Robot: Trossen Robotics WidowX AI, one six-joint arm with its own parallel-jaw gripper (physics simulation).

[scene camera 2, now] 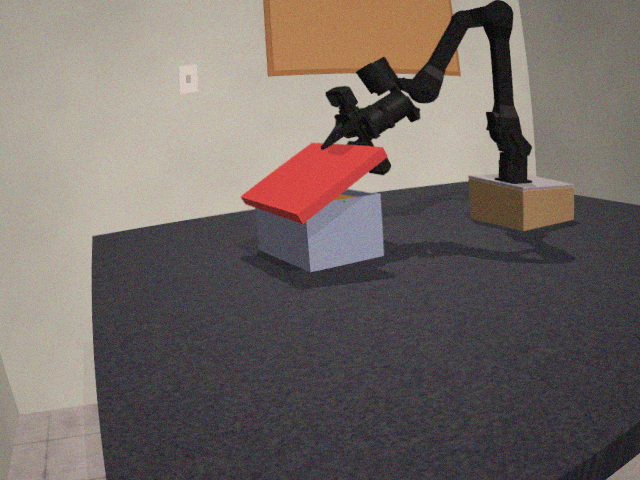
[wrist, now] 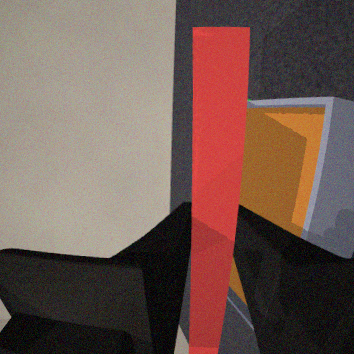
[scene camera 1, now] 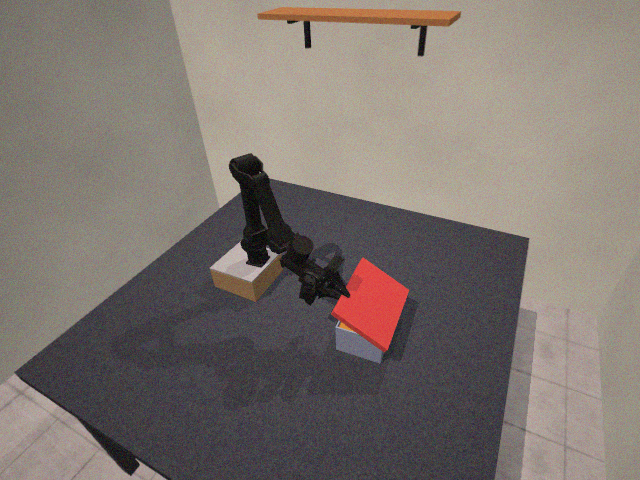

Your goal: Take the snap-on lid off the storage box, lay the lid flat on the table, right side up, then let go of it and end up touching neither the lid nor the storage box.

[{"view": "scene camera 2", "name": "gripper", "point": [324, 153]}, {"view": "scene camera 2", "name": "red lid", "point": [297, 190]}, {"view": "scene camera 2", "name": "blue-grey storage box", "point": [349, 229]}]
